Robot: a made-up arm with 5 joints.
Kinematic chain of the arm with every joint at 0, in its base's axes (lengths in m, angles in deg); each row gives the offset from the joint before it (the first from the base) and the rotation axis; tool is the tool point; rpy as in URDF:
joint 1: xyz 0.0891 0 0.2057 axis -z
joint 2: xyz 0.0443 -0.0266 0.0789 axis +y
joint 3: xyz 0.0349 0 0.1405 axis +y
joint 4: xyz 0.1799 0 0.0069 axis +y
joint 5: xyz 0.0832 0.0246 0 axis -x
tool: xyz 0 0 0 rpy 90 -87.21 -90
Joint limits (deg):
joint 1: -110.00..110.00
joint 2: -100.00..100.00
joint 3: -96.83..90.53
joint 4: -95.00..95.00
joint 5: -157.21..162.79
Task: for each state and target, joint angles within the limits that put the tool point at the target. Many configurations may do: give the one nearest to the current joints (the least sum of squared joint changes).
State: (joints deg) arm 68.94 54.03 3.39 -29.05 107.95
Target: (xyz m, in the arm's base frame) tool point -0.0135 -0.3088 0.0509
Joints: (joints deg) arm 108.03 81.62 -14.32 -24.66 107.95
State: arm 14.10 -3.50 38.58 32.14 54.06
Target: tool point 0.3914 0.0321 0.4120
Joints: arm -6.44 -13.23 11.90 21.31 54.06
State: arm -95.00 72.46 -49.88 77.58 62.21
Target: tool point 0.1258 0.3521 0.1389
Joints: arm -84.37 76.16 -53.70 70.28 62.21
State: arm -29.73 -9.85 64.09 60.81 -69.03
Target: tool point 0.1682 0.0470 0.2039
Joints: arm -31.96 -7.50 72.11 64.03 -69.03
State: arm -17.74 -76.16 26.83 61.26 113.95
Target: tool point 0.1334 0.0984 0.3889
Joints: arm -66.82 -84.52 47.66 80.39 113.95
